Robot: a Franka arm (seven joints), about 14 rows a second.
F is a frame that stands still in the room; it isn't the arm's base.
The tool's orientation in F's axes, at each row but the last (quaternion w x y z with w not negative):
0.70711 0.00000 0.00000 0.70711
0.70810 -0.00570 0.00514 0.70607
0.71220 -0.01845 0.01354 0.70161
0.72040 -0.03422 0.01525 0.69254
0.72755 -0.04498 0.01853 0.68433
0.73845 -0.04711 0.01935 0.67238
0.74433 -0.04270 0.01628 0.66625
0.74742 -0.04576 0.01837 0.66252
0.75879 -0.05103 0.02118 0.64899
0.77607 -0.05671 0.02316 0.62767
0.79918 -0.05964 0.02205 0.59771
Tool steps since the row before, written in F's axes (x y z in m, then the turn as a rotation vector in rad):
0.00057 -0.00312 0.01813 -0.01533 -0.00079 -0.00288
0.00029 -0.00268 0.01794 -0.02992 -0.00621 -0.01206
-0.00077 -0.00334 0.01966 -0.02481 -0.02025 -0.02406
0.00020 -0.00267 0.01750 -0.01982 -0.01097 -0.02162
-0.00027 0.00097 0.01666 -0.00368 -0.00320 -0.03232
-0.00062 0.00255 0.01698 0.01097 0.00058 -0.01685
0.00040 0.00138 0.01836 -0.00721 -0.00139 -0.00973
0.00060 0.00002 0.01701 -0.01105 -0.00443 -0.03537
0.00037 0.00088 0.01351 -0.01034 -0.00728 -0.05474
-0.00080 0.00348 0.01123 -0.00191 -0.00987 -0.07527
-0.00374 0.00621 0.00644 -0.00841 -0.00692 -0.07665
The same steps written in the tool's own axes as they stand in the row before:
-0.00312 -0.00057 0.01813 -0.00079 0.01533 -0.00288
-0.00295 -0.00031 0.01790 -0.00611 0.02991 -0.01213
-0.00424 0.00058 0.01949 -0.01952 0.02468 -0.02479
-0.00387 -0.00080 0.01726 -0.01023 0.01999 -0.02183
-0.00053 -0.00034 0.01668 -0.00055 0.00478 -0.03233
0.00091 0.00011 0.01716 0.00317 -0.01013 -0.01709
-0.00008 -0.00102 0.01839 -0.00139 0.00742 -0.00957
-0.00141 -0.00134 0.01691 -0.00261 0.01200 -0.03524
-0.00041 -0.00091 0.01351 -0.00339 0.01183 -0.05482
0.00201 0.00084 0.01158 -0.00193 0.00427 -0.07579
0.00417 0.00487 0.00728 -0.00082 0.01142 -0.07657

